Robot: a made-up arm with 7 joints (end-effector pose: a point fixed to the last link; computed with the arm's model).
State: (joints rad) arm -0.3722 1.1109 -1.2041 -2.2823 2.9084 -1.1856 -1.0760
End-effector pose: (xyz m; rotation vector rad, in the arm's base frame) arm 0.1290 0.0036 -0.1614 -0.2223 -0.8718 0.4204
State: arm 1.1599 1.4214 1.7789 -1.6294 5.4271 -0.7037 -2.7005
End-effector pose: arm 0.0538 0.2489 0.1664 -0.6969 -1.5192 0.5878
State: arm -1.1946 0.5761 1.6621 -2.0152 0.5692 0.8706 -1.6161
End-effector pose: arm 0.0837 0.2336 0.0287 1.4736 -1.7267 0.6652
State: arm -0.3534 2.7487 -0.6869 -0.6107 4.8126 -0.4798 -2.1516
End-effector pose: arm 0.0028 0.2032 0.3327 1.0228 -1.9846 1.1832
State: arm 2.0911 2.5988 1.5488 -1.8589 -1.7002 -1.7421 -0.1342
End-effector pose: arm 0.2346 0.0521 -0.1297 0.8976 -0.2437 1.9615
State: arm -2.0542 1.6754 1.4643 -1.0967 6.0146 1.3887 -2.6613
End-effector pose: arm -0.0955 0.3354 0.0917 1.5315 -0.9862 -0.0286
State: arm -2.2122 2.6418 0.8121 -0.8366 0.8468 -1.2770 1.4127
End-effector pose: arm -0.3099 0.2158 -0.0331 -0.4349 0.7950 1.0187
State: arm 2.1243 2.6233 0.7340 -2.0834 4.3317 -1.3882 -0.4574
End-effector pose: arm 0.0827 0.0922 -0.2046 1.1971 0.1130 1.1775
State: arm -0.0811 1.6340 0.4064 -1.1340 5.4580 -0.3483 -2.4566
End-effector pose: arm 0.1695 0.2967 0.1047 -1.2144 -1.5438 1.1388
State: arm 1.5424 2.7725 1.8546 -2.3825 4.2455 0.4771 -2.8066
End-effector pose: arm 0.1701 -0.0793 0.0266 -1.5592 -1.4467 -1.5604
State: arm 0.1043 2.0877 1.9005 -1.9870 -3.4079 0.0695 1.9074
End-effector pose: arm -0.0433 0.0343 0.2481 -2.1306 0.0906 -0.2152
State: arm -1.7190 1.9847 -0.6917 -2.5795 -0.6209 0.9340 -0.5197
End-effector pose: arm 0.0696 0.0202 0.1365 -2.5365 0.8706 0.2980
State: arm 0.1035 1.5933 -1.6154 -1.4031 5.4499 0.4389 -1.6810
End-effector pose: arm -0.0377 0.2640 -0.1961 0.0754 -0.6249 2.1107
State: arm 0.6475 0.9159 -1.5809 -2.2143 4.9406 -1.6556 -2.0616
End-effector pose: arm -0.1191 -0.0388 -0.1784 -0.4794 2.3776 0.0391
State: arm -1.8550 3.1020 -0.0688 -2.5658 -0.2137 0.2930 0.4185
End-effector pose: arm -0.0914 -0.0117 0.1271 -2.4850 0.6909 0.7246
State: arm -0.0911 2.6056 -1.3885 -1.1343 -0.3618 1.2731 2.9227
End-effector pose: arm 0.0282 0.3109 0.1739 1.9630 -1.8942 0.0660
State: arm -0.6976 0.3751 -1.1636 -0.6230 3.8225 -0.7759 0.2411
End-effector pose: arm 0.2755 -0.0011 -0.2752 -0.2846 -0.3664 2.6303
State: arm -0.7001 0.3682 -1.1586 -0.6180 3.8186 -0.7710 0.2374
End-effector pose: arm 0.2761 -0.0030 -0.2748 -0.2938 -0.3613 2.6257
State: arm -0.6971 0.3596 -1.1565 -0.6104 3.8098 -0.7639 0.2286
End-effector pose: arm 0.2750 -0.0045 -0.2763 -0.2956 -0.3604 2.6120
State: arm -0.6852 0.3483 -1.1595 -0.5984 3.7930 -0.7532 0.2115
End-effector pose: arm 0.2710 -0.0056 -0.2809 -0.2854 -0.3663 2.5831
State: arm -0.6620 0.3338 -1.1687 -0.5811 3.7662 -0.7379 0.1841
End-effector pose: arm 0.2633 -0.0060 -0.2890 -0.2604 -0.3790 2.5348
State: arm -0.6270 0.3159 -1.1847 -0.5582 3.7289 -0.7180 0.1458
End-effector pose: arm 0.2512 -0.0058 -0.3005 -0.2201 -0.3960 2.4646
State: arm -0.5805 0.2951 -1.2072 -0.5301 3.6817 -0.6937 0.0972
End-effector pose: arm 0.2347 -0.0051 -0.3147 -0.1661 -0.4129 2.3723
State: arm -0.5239 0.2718 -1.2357 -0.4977 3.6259 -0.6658 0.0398
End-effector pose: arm 0.2138 -0.0042 -0.3303 -0.1019 -0.4242 2.2585
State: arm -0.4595 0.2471 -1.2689 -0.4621 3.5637 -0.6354 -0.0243
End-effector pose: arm 0.1891 -0.0032 -0.3461 -0.0323 -0.4255 2.1269
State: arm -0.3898 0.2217 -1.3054 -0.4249 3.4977 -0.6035 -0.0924
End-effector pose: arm 0.1615 -0.0024 -0.3606 0.0369 -0.4137 1.9825
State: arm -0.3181 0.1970 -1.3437 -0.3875 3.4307 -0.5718 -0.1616
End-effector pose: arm 0.1325 -0.0019 -0.3729 0.1011 -0.3894 1.8318
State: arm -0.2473 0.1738 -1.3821 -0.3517 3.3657 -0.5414 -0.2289
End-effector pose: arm 0.1035 -0.0018 -0.3825 0.1563 -0.3544 1.6821
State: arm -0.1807 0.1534 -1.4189 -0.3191 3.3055 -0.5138 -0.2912
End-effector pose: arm 0.0760 -0.0019 -0.3892 0.2008 -0.3134 1.5409
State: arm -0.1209 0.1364 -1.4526 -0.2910 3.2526 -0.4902 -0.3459
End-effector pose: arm 0.0514 -0.0022 -0.3934 0.2345 -0.2709 1.4149
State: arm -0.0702 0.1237 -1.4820 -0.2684 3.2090 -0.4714 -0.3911
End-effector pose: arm 0.0306 -0.0024 -0.3957 0.2591 -0.2318 1.3092
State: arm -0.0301 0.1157 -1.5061 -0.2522 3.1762 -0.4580 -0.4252
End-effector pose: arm 0.0143 -0.0022 -0.3967 0.2767 -0.1995 1.2277
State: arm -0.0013 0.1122 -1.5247 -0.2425 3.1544 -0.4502 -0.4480
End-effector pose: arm 0.0026 -0.0018 -0.3969 0.2895 -0.1763 1.1710
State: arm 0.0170 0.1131 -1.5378 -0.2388 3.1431 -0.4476 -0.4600
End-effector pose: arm -0.0048 -0.0007 -0.3969 0.2997 -0.1626 1.1384
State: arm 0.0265 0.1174 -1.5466 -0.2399 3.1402 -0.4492 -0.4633
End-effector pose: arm -0.0088 0.0007 -0.3969 0.3084 -0.1573 1.1249
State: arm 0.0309 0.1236 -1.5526 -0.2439 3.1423 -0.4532 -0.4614
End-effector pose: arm -0.0107 0.0024 -0.3968 0.3163 -0.1569 1.1231
